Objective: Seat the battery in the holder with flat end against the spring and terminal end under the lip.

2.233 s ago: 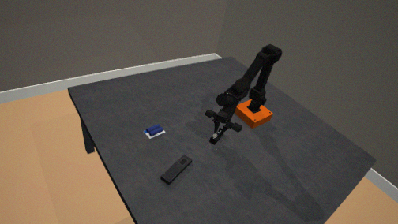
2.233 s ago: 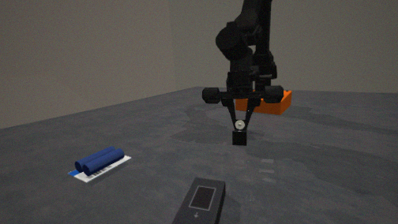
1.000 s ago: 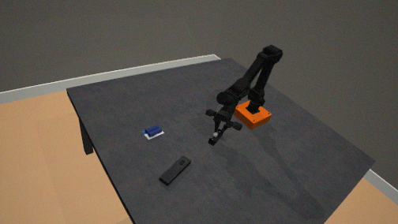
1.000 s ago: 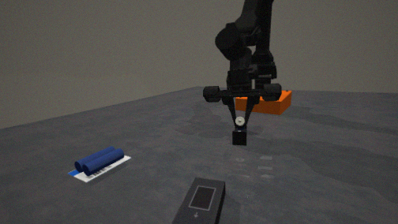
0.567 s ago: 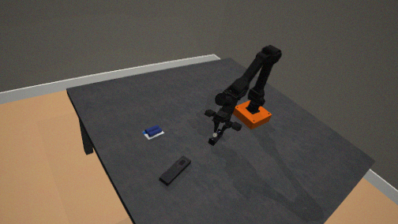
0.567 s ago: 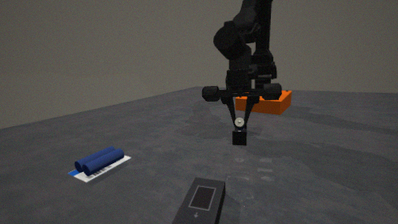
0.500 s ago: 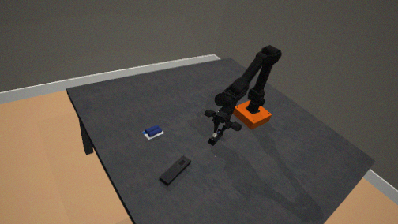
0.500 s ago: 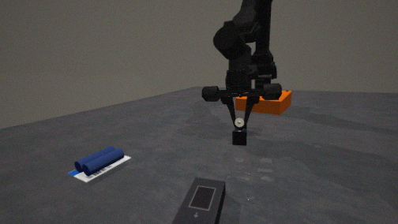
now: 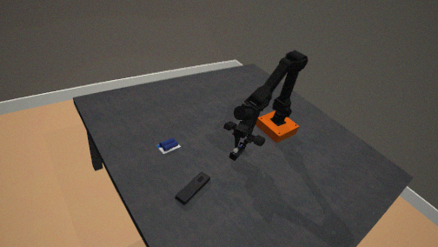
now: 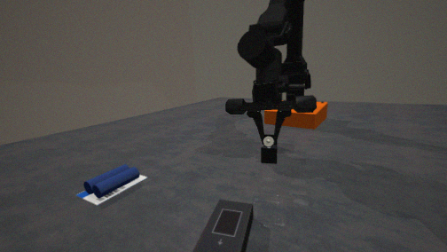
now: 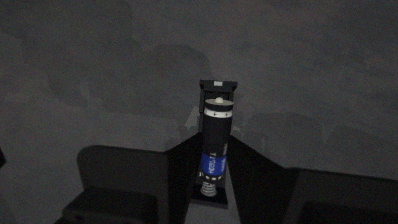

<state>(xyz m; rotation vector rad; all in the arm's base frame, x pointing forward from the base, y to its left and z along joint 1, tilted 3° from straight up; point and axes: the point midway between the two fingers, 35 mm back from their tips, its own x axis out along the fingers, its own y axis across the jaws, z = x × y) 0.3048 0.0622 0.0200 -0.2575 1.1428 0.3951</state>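
My gripper tip is 1 cm below the battery. From my gripper tip the other things lie so: white card (27 cm ahead, 16 cm to the right, 1 cm below); then flat black box (28 cm ahead, 9 cm to the left, 1 cm below).
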